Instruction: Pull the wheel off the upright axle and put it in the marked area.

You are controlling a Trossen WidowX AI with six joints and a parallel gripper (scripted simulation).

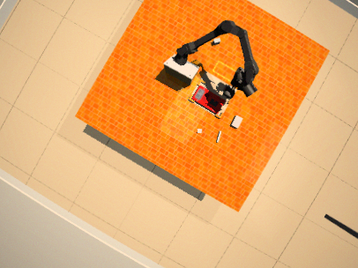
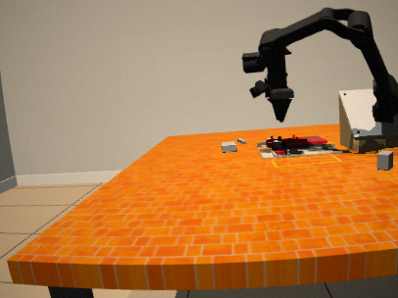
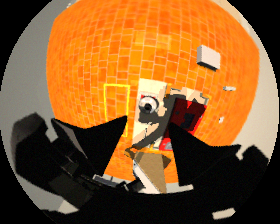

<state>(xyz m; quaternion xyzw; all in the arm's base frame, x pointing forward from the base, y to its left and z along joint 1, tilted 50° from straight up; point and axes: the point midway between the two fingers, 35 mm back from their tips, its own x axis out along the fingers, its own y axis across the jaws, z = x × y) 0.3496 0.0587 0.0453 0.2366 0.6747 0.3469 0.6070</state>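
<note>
The dark wheel is 7 cm below my gripper tip. Also, from my gripper tip: upright axle 7 cm below, 1 cm ahead.
</note>
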